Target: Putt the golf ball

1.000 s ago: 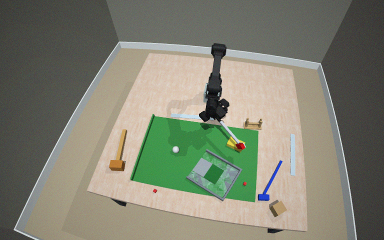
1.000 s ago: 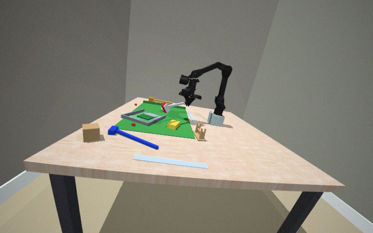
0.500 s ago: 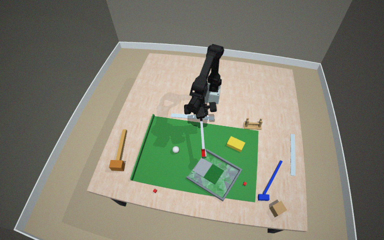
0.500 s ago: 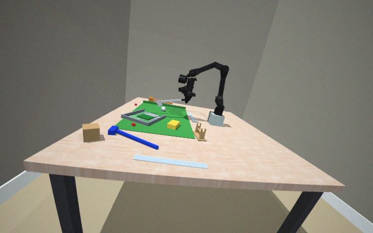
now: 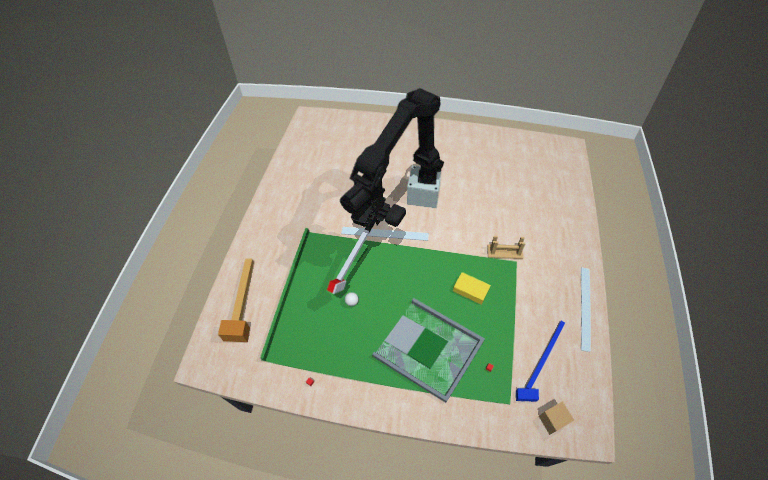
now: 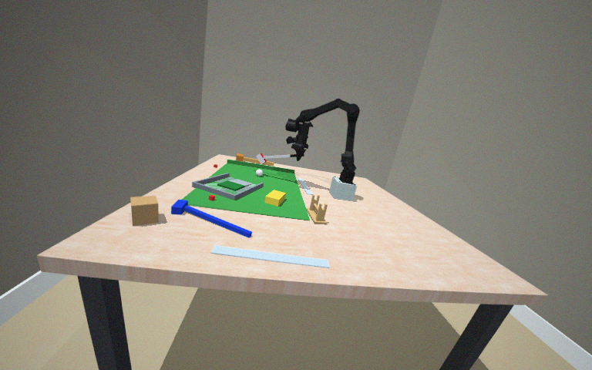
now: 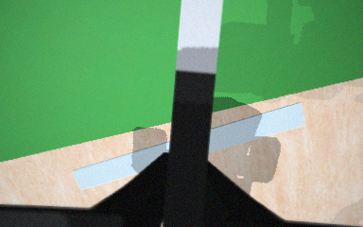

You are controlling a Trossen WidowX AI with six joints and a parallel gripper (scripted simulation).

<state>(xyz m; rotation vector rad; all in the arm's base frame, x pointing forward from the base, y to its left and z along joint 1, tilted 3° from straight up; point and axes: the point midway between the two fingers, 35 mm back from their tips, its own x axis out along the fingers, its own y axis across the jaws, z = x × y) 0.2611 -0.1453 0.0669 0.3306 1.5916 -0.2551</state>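
Right now the red putter is 110 mm ahead of my gripper tip and 40 mm to the right of it. Also, from my gripper tip: white golf ball (210 mm ahead, 120 mm below, 50 mm to the right); then green mat (220 mm ahead, 140 mm below, 90 mm to the left); then yellow block (320 mm to the left, 120 mm below, 120 mm ahead).
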